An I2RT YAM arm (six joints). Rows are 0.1 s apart.
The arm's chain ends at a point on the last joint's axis. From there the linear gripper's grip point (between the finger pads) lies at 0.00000 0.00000 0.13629 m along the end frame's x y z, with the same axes.
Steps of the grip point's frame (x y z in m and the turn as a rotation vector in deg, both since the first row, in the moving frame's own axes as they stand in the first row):
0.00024 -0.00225 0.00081 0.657 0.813 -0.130
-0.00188 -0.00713 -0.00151 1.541 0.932 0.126
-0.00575 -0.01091 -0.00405 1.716 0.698 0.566
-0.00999 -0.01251 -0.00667 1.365 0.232 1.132
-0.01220 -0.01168 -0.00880 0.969 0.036 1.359
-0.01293 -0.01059 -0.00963 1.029 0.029 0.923
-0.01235 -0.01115 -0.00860 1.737 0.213 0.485
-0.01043 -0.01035 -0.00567 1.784 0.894 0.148
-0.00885 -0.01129 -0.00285 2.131 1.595 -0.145
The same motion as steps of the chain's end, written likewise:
-0.00169 -0.00069 0.00083 0.657 0.813 -0.130
-0.00410 -0.00347 -0.00144 1.541 0.932 0.126
-0.00743 -0.00684 -0.00398 1.716 0.698 0.566
-0.01057 -0.00927 -0.00663 1.365 0.232 1.132
-0.01231 -0.00938 -0.00878 0.969 0.036 1.359
-0.01302 -0.00814 -0.00961 1.029 0.029 0.923
-0.01287 -0.00702 -0.00854 1.737 0.213 0.485
-0.01256 -0.00611 -0.00559 1.784 0.894 0.148
-0.01264 -0.00622 -0.00270 2.131 1.595 -0.145

